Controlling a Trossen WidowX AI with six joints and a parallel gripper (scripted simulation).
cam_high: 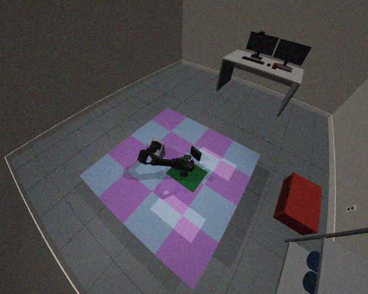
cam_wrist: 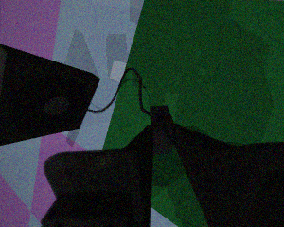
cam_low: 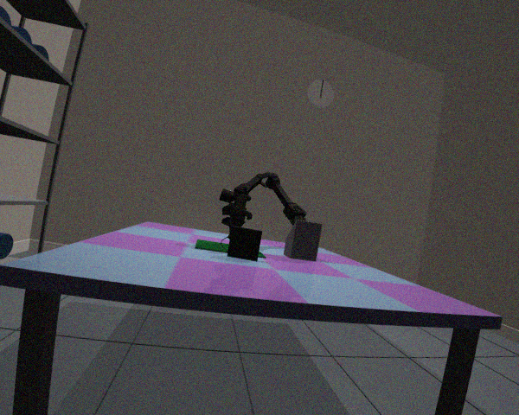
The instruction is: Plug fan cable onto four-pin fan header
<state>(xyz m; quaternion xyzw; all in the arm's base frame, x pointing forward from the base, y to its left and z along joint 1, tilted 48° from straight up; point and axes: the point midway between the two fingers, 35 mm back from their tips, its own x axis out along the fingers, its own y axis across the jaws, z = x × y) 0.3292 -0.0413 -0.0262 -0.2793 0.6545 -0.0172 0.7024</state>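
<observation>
My gripper tip is 2 cm to the left of the green board and 8 cm above it. The rest, counted from my gripper tip: white four-pin fan header 7 cm behind, 4 cm to the left, 7 cm below; then black fan 3 cm behind, 16 cm to the left, 1 cm below; then dark fan plug 1 cm below.
</observation>
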